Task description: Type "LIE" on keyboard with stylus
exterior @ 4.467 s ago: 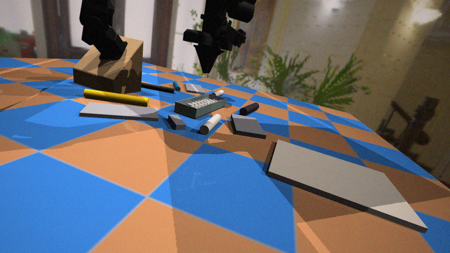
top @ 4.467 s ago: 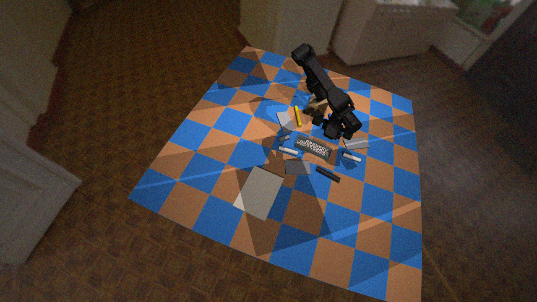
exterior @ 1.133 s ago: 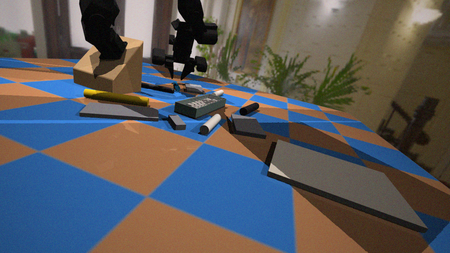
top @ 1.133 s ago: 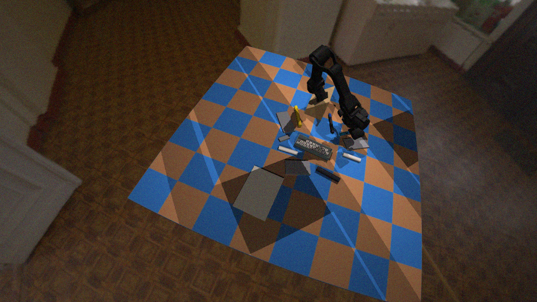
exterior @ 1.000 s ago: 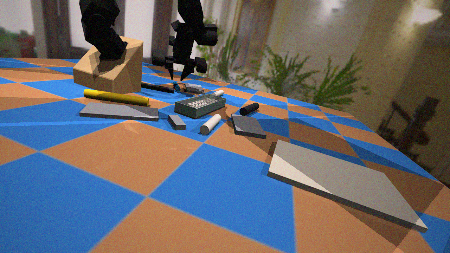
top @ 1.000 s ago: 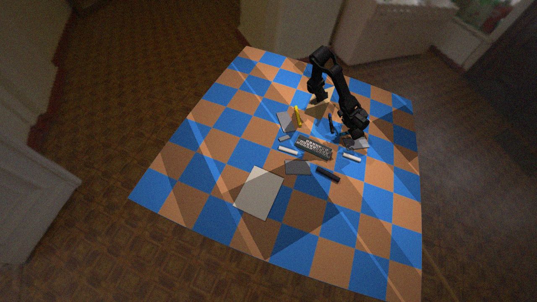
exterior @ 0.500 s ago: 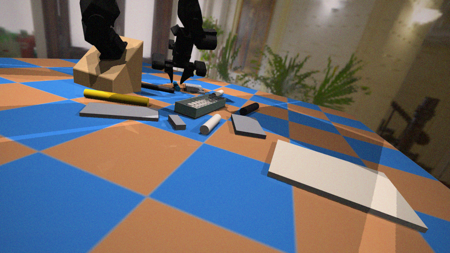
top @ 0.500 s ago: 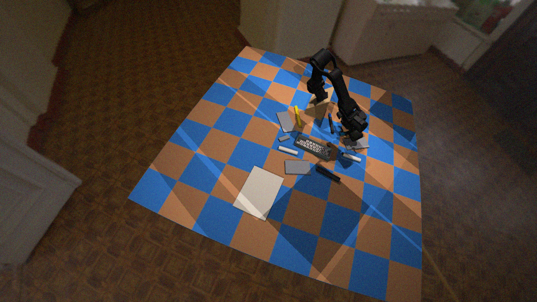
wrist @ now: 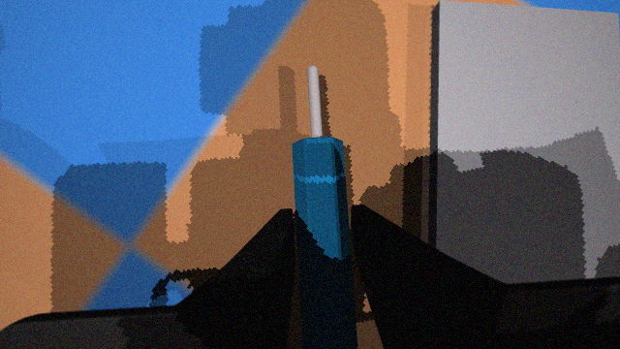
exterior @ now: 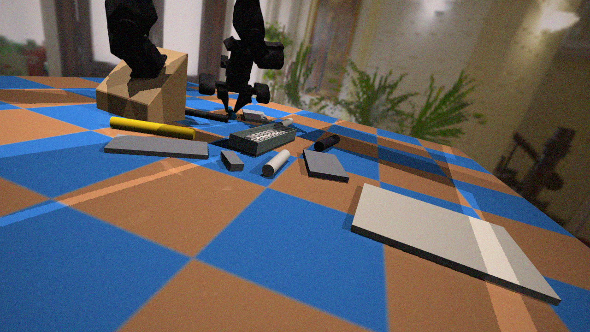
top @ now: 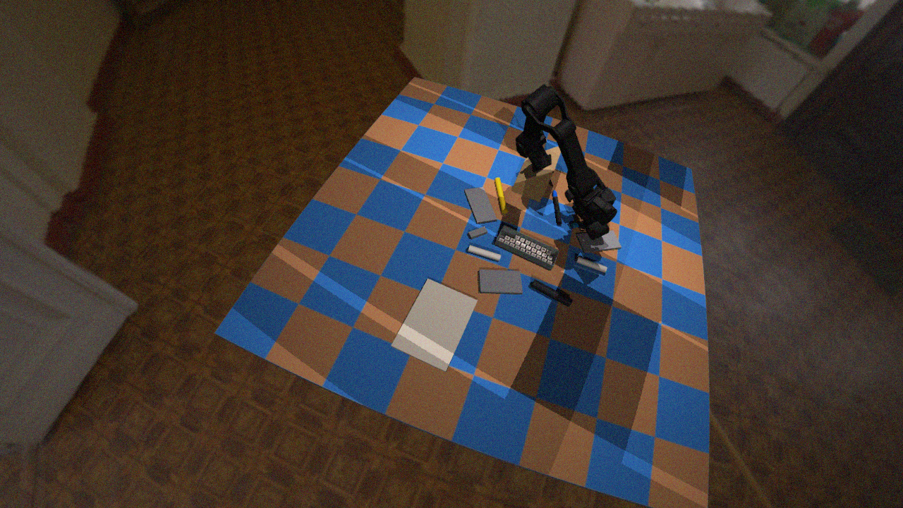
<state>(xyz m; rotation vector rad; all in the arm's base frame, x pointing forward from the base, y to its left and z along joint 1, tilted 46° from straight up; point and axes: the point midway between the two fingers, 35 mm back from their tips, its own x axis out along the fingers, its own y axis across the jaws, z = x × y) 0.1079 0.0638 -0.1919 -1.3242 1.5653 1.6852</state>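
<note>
Now: gripper tip 19 cm short of the L key, 18 cm to the left of it and 1 cm below it. Also, from my gripper tip: black pen (6 cm behind, 11 cm to the right); stylus (1 cm behind, 1 cm to the left); grey slab (6 cm ahead, 4 cm to the left).
</note>
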